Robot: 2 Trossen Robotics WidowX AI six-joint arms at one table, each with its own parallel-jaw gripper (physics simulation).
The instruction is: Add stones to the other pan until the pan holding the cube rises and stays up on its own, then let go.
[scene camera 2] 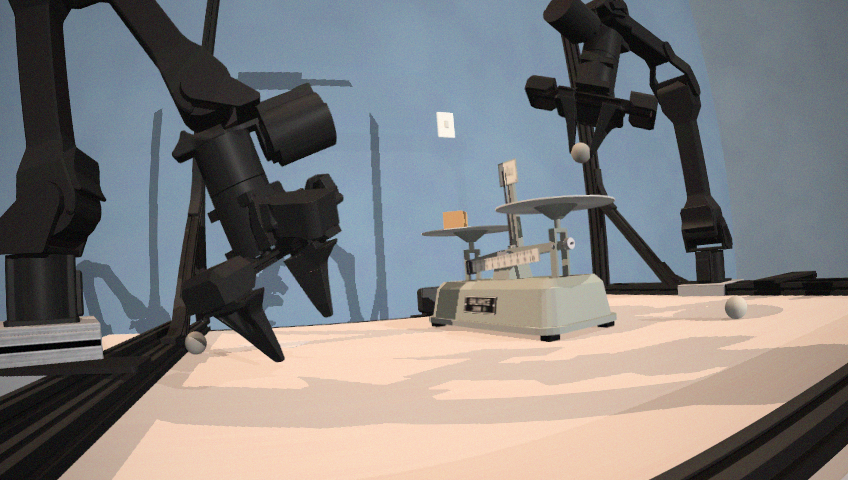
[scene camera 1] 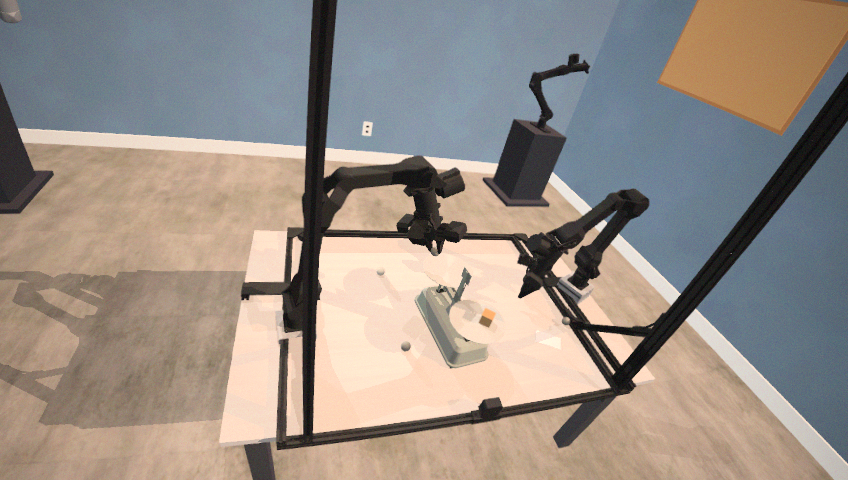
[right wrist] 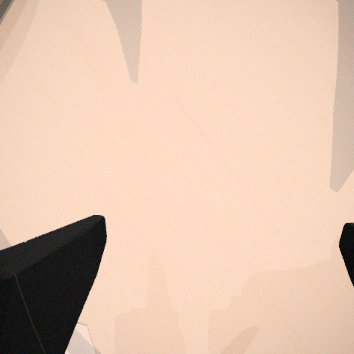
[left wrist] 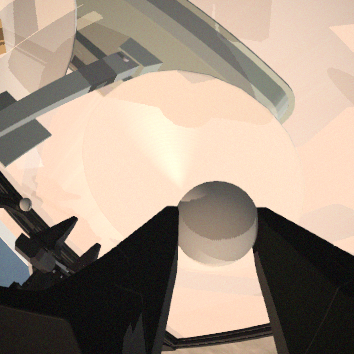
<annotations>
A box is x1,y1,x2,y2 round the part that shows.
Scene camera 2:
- my left gripper: [525,50,657,157]
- my right gripper: [182,174,343,362]
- balance scale: [421,158,616,341]
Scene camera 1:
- my left gripper: [396,203,466,253]
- my right gripper: [517,253,554,298]
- balance scale: [414,253,504,368]
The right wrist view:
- my right gripper: [0,214,353,353]
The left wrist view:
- my left gripper: [0,205,353,353]
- my right gripper: [14,215,100,289]
</annotations>
